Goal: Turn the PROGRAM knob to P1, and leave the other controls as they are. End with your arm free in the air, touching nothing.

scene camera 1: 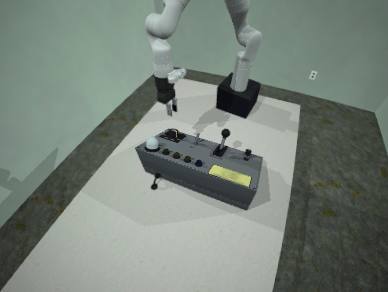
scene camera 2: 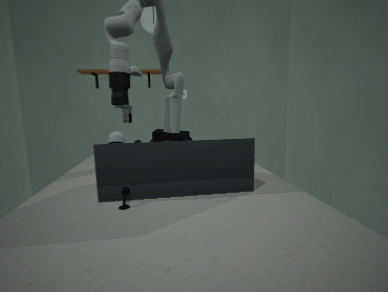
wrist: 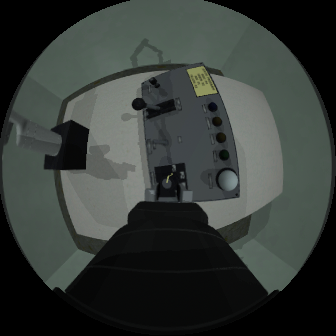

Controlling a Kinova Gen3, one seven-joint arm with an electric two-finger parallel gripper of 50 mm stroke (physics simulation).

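Places are measured from the arm's base along level axes (x ahead, y left, z up), in metres.
Where they show: gripper, fingertip midpoint: (scene camera 1: pixel 172 113) (scene camera 2: pixel 127 122) (wrist: pixel 167 188); arm's base, link origin: (scene camera 1: pixel 238 86) (scene camera 2: pixel 171 132) (wrist: pixel 55 144).
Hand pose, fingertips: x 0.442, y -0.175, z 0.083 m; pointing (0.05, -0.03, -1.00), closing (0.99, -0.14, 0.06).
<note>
Things, the pixels of their top centre, and the offset from my fingertips. "pt": a spot on its surface instead.
- PROGRAM knob, top centre: (wrist: pixel 168 183) (scene camera 1: pixel 172 129) 0.007 m ahead, 0.007 m right, 0.099 m down
- white dome, surface spot: (wrist: pixel 227 180) (scene camera 1: pixel 154 137) pt 0.138 m ahead, 0.009 m right, 0.024 m down
- toggle switch, top centre: (wrist: pixel 159 139) (scene camera 1: pixel 197 135) 0.006 m back, 0.113 m left, 0.100 m down
- ball-topped lever, top centre: (wrist: pixel 136 99) (scene camera 1: pixel 226 129) 0.058 m back, 0.231 m left, 0.065 m down
- small black control, top centre: (wrist: pixel 154 77) (scene camera 1: pixel 248 151) 0.001 m back, 0.353 m left, 0.092 m down
The PROGRAM knob (scene camera 1: pixel 173 133) (wrist: pixel 167 184) is a dark round knob with a yellow pointer, on a black plate at one end of the grey control box (scene camera 1: pixel 195 181) (scene camera 2: pixel 175 167) (wrist: pixel 195 145). In the wrist view the pointer leans up and right, toward the upper of two small white labels; the lettering is too blurred to read. The knob is hidden behind the box front in scene camera 2. My gripper (scene camera 1: pixel 172 111) (scene camera 2: pixel 127 120) (wrist: pixel 167 188) is open and empty. It hangs in the air above the knob's end of the box, apart from it.
The box also carries a white dome (scene camera 1: pixel 152 143) (scene camera 2: pixel 116 136) (wrist: pixel 227 180), several coloured buttons, a toggle switch (scene camera 1: pixel 197 138) (wrist: pixel 159 143), a ball-topped lever (scene camera 1: pixel 226 133) (wrist: pixel 138 104) and a small black control (scene camera 1: pixel 247 154) (wrist: pixel 154 82). The black arm base (scene camera 1: pixel 238 97) (wrist: pixel 72 145) stands behind.
</note>
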